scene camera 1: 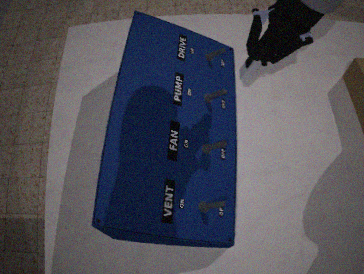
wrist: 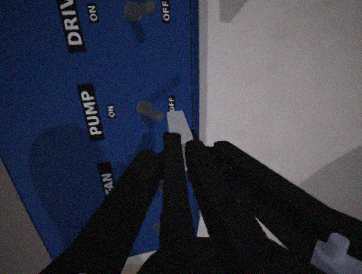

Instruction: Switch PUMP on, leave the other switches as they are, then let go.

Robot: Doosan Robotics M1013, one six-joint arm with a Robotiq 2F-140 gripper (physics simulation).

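Places are measured from the arm's base along level axes (x right, y ahead, z up), in metres.
Pixels of known places: gripper, fingertip midpoint: (scene camera 1: 242,75) (wrist: 175,123).
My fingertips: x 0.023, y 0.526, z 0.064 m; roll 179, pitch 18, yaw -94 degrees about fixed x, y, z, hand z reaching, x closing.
Behind a point stands the place of what it marks.
The blue switch panel (scene camera 1: 150,65) @(x 0.065, y 0.714, z 0.046 m) (wrist: 45,65) @(x 0.094, y 0.686, z 0.033 m) carries DRIVE, PUMP, FAN and VENT levers. The grey PUMP lever (scene camera 1: 216,96) @(x 0.011, y 0.576, z 0.004 m) (wrist: 151,111) @(x 0.021, y 0.571, z 0.012 m) leans toward its OFF mark. The DRIVE lever (scene camera 1: 216,54) @(x 0.131, y 0.565, z 0.005 m) (wrist: 140,9) @(x 0.134, y 0.560, z 0.015 m), FAN lever (scene camera 1: 215,147) @(x -0.108, y 0.587, z 0.007 m) and VENT lever (scene camera 1: 213,205) @(x -0.224, y 0.597, z 0.010 m) also lean toward the OFF side. My gripper (scene camera 1: 250,73) @(x 0.023, y 0.526, z 0.064 m) (wrist: 175,123) @(x 0.023, y 0.526, z 0.064 m) is shut and empty. In the scene view it shows to the right of the panel's upper right edge, apart from the levers. In the wrist view its pale tip shows just below the PUMP OFF mark, and its fingers hide much of the FAN row.
The panel stands on a pale table top (scene camera 1: 280,150) @(x -0.070, y 0.409, z -0.108 m) (wrist: 280,75) @(x 0.029, y 0.393, z -0.108 m). A brown object (scene camera 1: 356,92) @(x 0.087, y 0.141, z -0.071 m) shows at the right edge of the scene view. Shadows fall across the panel and the table. Tiled floor (scene camera 1: 25,100) shows at the left.
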